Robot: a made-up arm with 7 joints.
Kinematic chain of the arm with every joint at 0, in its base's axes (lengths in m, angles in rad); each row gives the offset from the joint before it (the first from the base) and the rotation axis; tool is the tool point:
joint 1: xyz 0 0 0.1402 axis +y
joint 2: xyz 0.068 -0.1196 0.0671 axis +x
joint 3: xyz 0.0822 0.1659 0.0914 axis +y
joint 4: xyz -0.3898 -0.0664 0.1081 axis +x
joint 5: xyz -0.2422 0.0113 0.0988 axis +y
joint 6: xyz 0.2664 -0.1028 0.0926 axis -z
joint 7: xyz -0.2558 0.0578 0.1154 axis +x
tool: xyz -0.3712 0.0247 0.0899
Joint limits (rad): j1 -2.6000..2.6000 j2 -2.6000..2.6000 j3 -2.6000..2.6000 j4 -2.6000..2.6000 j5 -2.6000..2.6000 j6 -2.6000..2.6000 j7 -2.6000..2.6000
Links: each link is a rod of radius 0.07 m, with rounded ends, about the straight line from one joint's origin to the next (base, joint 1, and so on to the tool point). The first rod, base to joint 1, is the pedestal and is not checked.
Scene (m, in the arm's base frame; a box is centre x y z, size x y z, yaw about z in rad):
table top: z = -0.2
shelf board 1: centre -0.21 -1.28 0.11 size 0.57 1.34 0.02 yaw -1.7
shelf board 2: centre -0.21 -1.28 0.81 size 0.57 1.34 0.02 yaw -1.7
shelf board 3: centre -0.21 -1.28 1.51 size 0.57 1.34 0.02 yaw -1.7
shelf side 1: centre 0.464 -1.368 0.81 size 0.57 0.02 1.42 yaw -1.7
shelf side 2: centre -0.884 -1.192 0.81 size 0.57 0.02 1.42 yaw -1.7
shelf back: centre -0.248 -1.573 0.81 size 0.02 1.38 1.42 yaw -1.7
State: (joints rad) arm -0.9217 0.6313 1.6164 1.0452 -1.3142 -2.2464 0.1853
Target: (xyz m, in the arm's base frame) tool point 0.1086 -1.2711 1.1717
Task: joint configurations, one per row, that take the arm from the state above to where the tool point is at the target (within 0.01 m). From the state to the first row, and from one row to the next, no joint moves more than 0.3 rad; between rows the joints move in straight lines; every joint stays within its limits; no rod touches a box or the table.
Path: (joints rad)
1: -0.9391 0.4493 1.6020 1.0286 -1.0467 -2.3348 0.2061
2: -0.9565 0.2672 1.5875 1.0119 -0.7792 -2.4232 0.2270
3: -0.9739 0.0852 1.5731 0.9953 -0.5117 -2.5116 0.2478
4: -0.9913 -0.0968 1.5586 0.9786 -0.2441 -2.6000 0.2687
5: -1.0326 -0.0155 1.6384 0.7819 -0.4825 -2.6000 0.2724
6: -1.0739 0.0659 1.7181 0.5852 -0.7209 -2.6000 0.2762
7: -1.1152 0.1473 1.7979 0.3886 -0.9593 -2.6000 0.2800
8: -1.0253 0.2602 1.8014 0.4807 -1.2190 -2.6000 0.2653
9: -0.9354 0.3732 1.8049 0.5728 -1.4788 -2.6000 0.2505
10: -0.8454 0.4862 1.8085 0.6650 -1.7386 -2.6000 0.2358

